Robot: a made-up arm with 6 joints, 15 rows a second.
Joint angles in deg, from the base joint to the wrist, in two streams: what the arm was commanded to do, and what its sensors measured. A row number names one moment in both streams.
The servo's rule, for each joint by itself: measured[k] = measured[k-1] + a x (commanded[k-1-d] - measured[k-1]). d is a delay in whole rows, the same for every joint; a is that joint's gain. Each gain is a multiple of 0.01, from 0.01 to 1. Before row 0 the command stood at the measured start. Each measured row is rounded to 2 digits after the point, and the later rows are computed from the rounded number. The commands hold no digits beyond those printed.
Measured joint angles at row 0: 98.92, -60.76, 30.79, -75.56, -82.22, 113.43
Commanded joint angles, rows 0 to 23: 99.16, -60.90, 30.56, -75.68, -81.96, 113.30; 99.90, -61.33, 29.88, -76.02, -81.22, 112.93; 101.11, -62.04, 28.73, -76.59, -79.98, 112.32; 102.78, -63.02, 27.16, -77.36, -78.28, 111.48; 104.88, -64.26, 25.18, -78.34, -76.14, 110.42; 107.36, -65.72, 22.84, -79.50, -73.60, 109.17; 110.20, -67.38, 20.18, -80.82, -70.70, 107.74; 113.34, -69.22, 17.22, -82.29, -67.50, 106.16; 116.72, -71.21, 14.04, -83.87, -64.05, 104.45; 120.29, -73.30, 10.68, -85.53, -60.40, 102.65; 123.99, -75.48, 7.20, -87.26, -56.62, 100.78; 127.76, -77.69, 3.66, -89.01, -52.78, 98.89; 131.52, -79.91, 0.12, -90.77, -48.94, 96.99; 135.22, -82.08, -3.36, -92.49, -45.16, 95.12; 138.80, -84.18, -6.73, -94.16, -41.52, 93.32; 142.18, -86.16, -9.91, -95.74, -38.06, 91.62; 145.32, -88.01, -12.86, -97.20, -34.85, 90.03; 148.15, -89.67, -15.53, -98.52, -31.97, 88.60; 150.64, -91.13, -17.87, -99.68, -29.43, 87.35; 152.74, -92.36, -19.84, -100.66, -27.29, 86.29; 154.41, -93.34, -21.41, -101.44, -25.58, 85.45; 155.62, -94.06, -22.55, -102.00, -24.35, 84.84; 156.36, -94.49, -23.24, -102.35, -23.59, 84.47; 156.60, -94.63, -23.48, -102.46, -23.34, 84.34
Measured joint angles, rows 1 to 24: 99.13, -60.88, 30.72, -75.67, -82.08, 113.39; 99.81, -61.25, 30.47, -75.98, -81.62, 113.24; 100.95, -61.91, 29.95, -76.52, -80.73, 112.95; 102.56, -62.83, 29.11, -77.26, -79.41, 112.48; 104.60, -64.02, 27.93, -78.21, -77.64, 111.82; 107.03, -65.43, 26.40, -79.35, -75.46, 110.97; 109.82, -67.05, 24.53, -80.64, -72.89, 109.94; 112.92, -68.85, 22.34, -82.09, -69.98, 108.73; 116.26, -70.81, 19.85, -83.66, -66.78, 107.36; 119.81, -72.88, 17.10, -85.31, -63.33, 105.85; 123.49, -75.04, 14.13, -87.03, -59.71, 104.23; 127.25, -77.24, 10.99, -88.77, -55.97, 102.52; 131.01, -79.46, 7.73, -90.53, -52.17, 100.75; 134.71, -81.63, 4.40, -92.25, -48.38, 98.95; 138.31, -83.75, 1.06, -93.93, -44.68, 97.15; 141.72, -85.75, -2.23, -95.52, -41.11, 95.38; 144.89, -87.63, -5.42, -97.00, -37.73, 93.67; 147.76, -89.32, -8.45, -98.34, -34.62, 92.05; 150.29, -90.82, -11.28, -99.52, -31.82, 90.55; 152.45, -92.10, -13.85, -100.52, -29.37, 89.19; 154.17, -93.13, -16.12, -101.33, -27.32, 87.99; 155.45, -93.90, -18.05, -101.92, -25.72, 86.98; 156.25, -94.39, -19.61, -102.30, -24.57, 86.18; 156.56, -94.59, -20.77, -102.44, -23.91, 85.59
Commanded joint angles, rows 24 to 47: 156.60, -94.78, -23.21, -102.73, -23.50, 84.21; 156.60, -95.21, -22.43, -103.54, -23.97, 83.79; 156.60, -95.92, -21.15, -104.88, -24.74, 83.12; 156.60, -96.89, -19.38, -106.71, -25.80, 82.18; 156.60, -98.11, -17.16, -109.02, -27.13, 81.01; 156.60, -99.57, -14.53, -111.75, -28.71, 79.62; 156.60, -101.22, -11.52, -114.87, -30.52, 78.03; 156.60, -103.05, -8.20, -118.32, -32.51, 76.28; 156.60, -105.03, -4.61, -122.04, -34.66, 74.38; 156.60, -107.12, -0.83, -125.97, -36.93, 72.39; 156.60, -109.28, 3.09, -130.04, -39.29, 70.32; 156.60, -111.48, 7.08, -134.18, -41.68, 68.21; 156.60, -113.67, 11.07, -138.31, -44.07, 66.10; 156.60, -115.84, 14.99, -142.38, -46.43, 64.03; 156.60, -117.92, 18.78, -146.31, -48.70, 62.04; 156.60, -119.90, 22.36, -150.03, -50.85, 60.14; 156.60, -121.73, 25.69, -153.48, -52.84, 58.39; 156.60, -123.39, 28.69, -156.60, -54.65, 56.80; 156.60, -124.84, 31.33, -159.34, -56.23, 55.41; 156.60, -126.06, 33.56, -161.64, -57.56, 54.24; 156.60, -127.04, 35.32, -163.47, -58.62, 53.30; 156.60, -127.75, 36.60, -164.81, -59.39, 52.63; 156.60, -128.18, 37.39, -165.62, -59.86, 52.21; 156.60, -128.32, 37.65, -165.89, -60.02, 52.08
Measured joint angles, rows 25 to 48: 156.60, -94.75, -21.50, -102.70, -23.69, 85.15; 156.60, -95.13, -21.78, -103.44, -23.84, 84.71; 156.60, -95.79, -21.59, -104.71, -24.33, 84.20; 156.60, -96.70, -20.93, -106.47, -25.12, 83.55; 156.60, -97.87, -19.80, -108.71, -26.21, 82.74; 156.60, -99.28, -18.22, -111.39, -27.56, 81.74; 156.60, -100.89, -16.21, -114.45, -29.16, 80.55; 156.60, -102.68, -13.81, -117.86, -30.97, 79.18; 156.60, -104.63, -11.05, -121.54, -32.96, 77.64; 156.60, -106.70, -7.98, -125.44, -35.10, 75.96; 156.60, -108.84, -4.66, -129.49, -37.36, 74.16; 156.60, -111.03, -1.14, -133.62, -39.69, 72.26; 156.60, -113.22, 2.52, -137.75, -42.06, 70.29; 156.60, -115.39, 6.26, -141.82, -44.42, 68.29; 156.60, -117.49, 10.02, -145.77, -46.73, 66.29; 156.60, -119.49, 13.72, -149.52, -48.95, 64.32; 156.60, -121.35, 17.31, -153.00, -51.05, 62.42; 156.60, -123.04, 20.72, -156.17, -52.99, 60.62; 156.60, -124.53, 23.90, -158.96, -54.74, 58.95; 156.60, -125.80, 26.80, -161.32, -56.26, 57.44; 156.60, -126.83, 29.36, -163.21, -57.53, 56.12; 156.60, -127.59, 31.53, -164.62, -58.53, 55.00; 156.60, -128.08, 33.29, -165.50, -59.25, 54.11; 156.60, -128.28, 34.60, -165.84, -59.67, 53.46
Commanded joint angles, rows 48 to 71: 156.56, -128.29, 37.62, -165.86, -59.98, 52.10; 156.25, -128.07, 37.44, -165.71, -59.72, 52.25; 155.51, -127.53, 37.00, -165.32, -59.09, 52.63; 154.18, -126.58, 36.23, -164.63, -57.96, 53.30; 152.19, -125.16, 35.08, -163.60, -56.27, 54.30; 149.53, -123.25, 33.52, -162.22, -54.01, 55.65; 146.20, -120.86, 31.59, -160.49, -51.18, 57.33; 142.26, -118.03, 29.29, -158.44, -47.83, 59.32; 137.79, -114.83, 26.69, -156.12, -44.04, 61.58; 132.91, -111.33, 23.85, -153.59, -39.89, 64.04; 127.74, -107.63, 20.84, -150.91, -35.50, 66.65; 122.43, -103.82, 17.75, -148.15, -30.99, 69.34; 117.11, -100.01, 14.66, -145.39, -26.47, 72.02; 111.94, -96.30, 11.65, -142.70, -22.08, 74.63; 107.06, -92.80, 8.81, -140.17, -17.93, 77.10; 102.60, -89.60, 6.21, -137.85, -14.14, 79.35; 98.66, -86.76, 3.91, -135.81, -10.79, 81.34; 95.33, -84.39, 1.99, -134.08, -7.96, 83.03; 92.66, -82.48, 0.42, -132.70, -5.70, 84.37; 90.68, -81.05, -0.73, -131.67, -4.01, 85.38; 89.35, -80.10, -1.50, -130.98, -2.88, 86.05; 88.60, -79.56, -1.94, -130.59, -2.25, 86.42; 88.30, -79.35, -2.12, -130.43, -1.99, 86.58; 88.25, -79.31, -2.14, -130.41, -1.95, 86.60
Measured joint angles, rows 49 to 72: 156.56, -128.29, 35.51, -165.86, -59.84, 53.02; 156.29, -128.11, 36.09, -165.73, -59.78, 52.77; 155.60, -127.63, 36.36, -165.37, -59.41, 52.73; 154.35, -126.76, 36.32, -164.72, -58.63, 52.91; 152.45, -125.43, 35.95, -163.73, -57.36, 53.35; 149.88, -123.62, 35.22, -162.40, -55.55, 54.09; 146.64, -121.33, 34.13, -160.72, -53.19, 55.13; 142.79, -118.59, 32.68, -158.71, -50.30, 56.47; 138.39, -115.47, 30.88, -156.43, -46.92, 58.11; 133.57, -112.03, 28.77, -153.93, -43.12, 60.01; 128.44, -108.38, 26.39, -151.27, -39.01, 62.13; 123.15, -104.60, 23.80, -148.52, -34.68, 64.44; 117.83, -100.79, 21.06, -145.77, -30.25, 66.87; 112.65, -97.06, 18.24, -143.07, -25.84, 69.35; 107.73, -93.52, 15.41, -140.52, -21.57, 71.83; 103.22, -90.27, 12.65, -138.17, -17.56, 74.24; 99.21, -87.36, 10.03, -136.09, -13.90, 76.51; 95.80, -84.89, 7.62, -134.32, -10.69, 78.60; 93.04, -82.89, 5.46, -132.89, -8.00, 80.45; 90.96, -81.36, 3.60, -131.82, -5.85, 82.03; 89.54, -80.31, 2.07, -131.08, -4.25, 83.32; 88.71, -79.69, 0.87, -130.65, -3.17, 84.31; 88.35, -79.41, -0.03, -130.46, -2.53, 85.04; 88.26, -79.33, -0.66, -130.42, -2.22, 85.54
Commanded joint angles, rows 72 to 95: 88.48, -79.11, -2.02, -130.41, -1.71, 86.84; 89.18, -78.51, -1.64, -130.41, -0.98, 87.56; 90.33, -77.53, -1.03, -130.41, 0.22, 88.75; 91.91, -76.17, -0.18, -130.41, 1.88, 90.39; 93.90, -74.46, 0.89, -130.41, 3.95, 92.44; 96.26, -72.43, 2.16, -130.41, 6.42, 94.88; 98.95, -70.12, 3.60, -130.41, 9.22, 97.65; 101.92, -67.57, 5.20, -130.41, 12.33, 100.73; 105.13, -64.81, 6.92, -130.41, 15.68, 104.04; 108.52, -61.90, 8.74, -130.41, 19.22, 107.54; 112.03, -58.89, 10.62, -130.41, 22.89, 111.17; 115.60, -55.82, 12.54, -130.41, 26.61, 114.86; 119.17, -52.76, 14.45, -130.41, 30.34, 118.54; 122.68, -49.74, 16.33, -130.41, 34.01, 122.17; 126.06, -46.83, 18.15, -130.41, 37.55, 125.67; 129.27, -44.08, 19.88, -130.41, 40.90, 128.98; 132.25, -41.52, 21.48, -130.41, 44.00, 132.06; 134.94, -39.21, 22.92, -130.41, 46.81, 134.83; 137.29, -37.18, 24.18, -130.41, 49.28, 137.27; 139.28, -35.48, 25.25, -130.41, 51.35, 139.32; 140.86, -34.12, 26.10, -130.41, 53.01, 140.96; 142.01, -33.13, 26.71, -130.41, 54.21, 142.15; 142.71, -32.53, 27.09, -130.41, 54.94, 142.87; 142.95, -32.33, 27.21, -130.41, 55.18, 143.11
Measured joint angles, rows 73 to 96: 88.45, -79.15, -1.07, -130.41, -1.94, 85.96; 89.09, -78.62, -1.24, -130.41, -1.42, 86.47; 90.18, -77.72, -1.18, -130.41, -0.53, 87.20; 91.70, -76.43, -0.88, -130.41, 0.77, 88.22; 93.64, -74.79, -0.35, -130.41, 2.49, 89.57; 95.95, -72.83, 0.40, -130.41, 4.61, 91.27; 98.59, -70.58, 1.36, -130.41, 7.10, 93.31; 101.52, -68.08, 2.51, -130.41, 9.92, 95.68; 104.70, -65.37, 3.83, -130.41, 13.03, 98.36; 108.06, -62.49, 5.30, -130.41, 16.37, 101.30; 111.55, -59.50, 6.90, -130.41, 19.89, 104.46; 115.11, -56.45, 8.59, -130.41, 23.52, 107.79; 118.68, -53.39, 10.35, -130.41, 27.20, 111.23; 122.20, -50.36, 12.14, -130.41, 30.88, 114.73; 125.60, -47.43, 13.94, -130.41, 34.48, 118.23; 128.83, -44.65, 15.72, -130.41, 37.95, 121.67; 131.84, -42.05, 17.45, -130.41, 41.22, 124.99; 134.57, -39.69, 19.09, -130.41, 44.24, 128.14; 136.96, -37.61, 20.62, -130.41, 46.96, 131.06; 139.00, -35.84, 22.01, -130.41, 49.33, 133.70; 140.64, -34.41, 23.24, -130.41, 51.32, 136.02; 141.85, -33.35, 24.28, -130.41, 52.88, 137.98; 142.61, -32.67, 25.12, -130.41, 53.99, 139.54; 142.91, -32.39, 25.75, -130.41, 54.63, 140.68
